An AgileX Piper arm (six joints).
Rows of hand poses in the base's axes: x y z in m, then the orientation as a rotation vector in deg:
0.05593 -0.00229 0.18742 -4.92 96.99 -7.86
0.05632 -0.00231 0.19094 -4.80 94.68 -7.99
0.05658 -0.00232 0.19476 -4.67 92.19 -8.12
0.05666 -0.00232 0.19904 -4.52 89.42 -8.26
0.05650 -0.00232 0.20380 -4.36 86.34 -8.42
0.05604 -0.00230 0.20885 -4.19 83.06 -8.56
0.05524 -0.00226 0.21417 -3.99 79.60 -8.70
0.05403 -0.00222 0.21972 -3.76 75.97 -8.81
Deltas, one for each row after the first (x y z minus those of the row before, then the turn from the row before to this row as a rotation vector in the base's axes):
0.00039 -0.00002 0.00352 -0.09 -2.31 0.00
0.00026 -0.00001 0.00382 -0.10 -2.49 0.00
0.00008 0.00000 0.00428 -0.10 -2.77 0.00
-0.00016 0.00000 0.00476 -0.13 -3.08 0.00
-0.00046 0.00002 0.00505 -0.12 -3.28 0.01
-0.00080 0.00004 0.00532 -0.11 -3.46 0.00
-0.00121 0.00004 0.00555 -0.09 -3.63 0.01

